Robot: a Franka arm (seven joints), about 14 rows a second.
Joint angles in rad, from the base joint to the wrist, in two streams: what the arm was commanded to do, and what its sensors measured. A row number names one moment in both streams.
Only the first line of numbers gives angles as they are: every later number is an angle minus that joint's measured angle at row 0.
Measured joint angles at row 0:
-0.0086 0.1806 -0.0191 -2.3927 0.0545 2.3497 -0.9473
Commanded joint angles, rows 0 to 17:
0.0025 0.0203 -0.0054 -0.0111 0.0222 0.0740 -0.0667
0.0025 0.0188 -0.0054 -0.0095 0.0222 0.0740 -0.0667
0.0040 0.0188 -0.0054 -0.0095 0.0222 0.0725 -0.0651
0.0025 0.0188 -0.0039 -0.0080 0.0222 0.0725 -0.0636
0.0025 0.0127 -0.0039 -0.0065 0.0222 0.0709 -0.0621
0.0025 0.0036 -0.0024 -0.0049 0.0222 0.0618 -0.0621
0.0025 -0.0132 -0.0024 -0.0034 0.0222 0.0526 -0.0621
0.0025 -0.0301 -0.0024 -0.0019 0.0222 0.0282 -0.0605
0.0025 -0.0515 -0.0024 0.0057 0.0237 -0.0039 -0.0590
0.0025 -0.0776 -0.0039 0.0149 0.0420 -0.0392 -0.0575
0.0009 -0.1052 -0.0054 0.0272 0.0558 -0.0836 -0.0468
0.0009 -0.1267 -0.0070 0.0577 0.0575 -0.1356 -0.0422
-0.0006 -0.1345 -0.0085 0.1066 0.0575 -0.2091 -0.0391
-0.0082 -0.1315 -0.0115 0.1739 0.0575 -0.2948 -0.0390
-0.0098 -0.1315 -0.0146 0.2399 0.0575 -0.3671 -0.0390
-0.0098 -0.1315 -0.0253 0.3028 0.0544 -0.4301 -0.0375
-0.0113 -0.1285 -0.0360 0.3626 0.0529 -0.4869 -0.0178
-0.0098 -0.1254 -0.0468 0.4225 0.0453 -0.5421 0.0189
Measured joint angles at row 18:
-0.0071 -0.1435 -0.0254 0.3015 0.0376 -0.4351 -0.0056
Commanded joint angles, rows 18 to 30:
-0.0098 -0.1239 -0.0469 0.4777 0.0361 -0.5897 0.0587
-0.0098 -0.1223 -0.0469 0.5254 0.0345 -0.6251 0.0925
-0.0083 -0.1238 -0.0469 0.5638 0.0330 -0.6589 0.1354
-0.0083 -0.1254 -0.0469 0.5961 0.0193 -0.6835 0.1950
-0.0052 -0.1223 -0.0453 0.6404 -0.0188 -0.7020 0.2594
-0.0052 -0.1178 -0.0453 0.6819 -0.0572 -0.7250 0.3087
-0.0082 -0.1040 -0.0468 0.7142 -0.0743 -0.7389 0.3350
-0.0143 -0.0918 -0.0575 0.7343 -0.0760 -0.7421 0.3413
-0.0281 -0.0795 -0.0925 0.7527 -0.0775 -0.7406 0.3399
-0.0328 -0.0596 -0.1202 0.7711 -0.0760 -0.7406 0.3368
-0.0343 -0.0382 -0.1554 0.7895 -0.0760 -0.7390 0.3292
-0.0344 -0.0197 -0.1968 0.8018 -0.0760 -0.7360 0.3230
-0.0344 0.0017 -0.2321 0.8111 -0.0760 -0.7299 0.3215
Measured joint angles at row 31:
-0.0308 -0.0645 -0.1774 0.7415 -0.0664 -0.7100 0.3246
